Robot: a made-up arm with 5 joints. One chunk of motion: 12 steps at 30 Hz.
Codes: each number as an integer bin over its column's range. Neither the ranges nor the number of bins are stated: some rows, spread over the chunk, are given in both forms.
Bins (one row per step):
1: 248 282 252 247 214
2: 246 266 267 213 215
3: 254 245 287 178 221
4: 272 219 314 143 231
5: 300 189 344 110 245
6: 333 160 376 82 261
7: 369 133 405 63 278
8: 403 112 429 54 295
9: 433 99 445 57 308
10: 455 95 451 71 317
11: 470 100 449 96 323
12: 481 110 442 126 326
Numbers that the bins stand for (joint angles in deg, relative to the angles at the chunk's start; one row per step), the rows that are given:
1: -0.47 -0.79 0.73 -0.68 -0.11
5: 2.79 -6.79 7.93 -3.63 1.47
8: 9.24 -11.77 14.58 -4.84 4.01
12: 14.12 -11.90 15.60 -3.29 5.59
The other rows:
2: -0.59 -1.82 1.90 -1.41 -0.06
3: -0.09 -3.18 3.47 -2.17 0.24
4: 1.03 -4.86 5.58 -2.92 0.75
6: 4.85 -8.67 10.43 -4.23 2.28
7: 7.11 -10.41 12.70 -4.64 3.14
9: 11.12 -12.61 15.83 -4.77 4.67
10: 12.49 -12.86 16.30 -4.47 5.13
11: 13.43 -12.54 16.15 -3.93 5.43

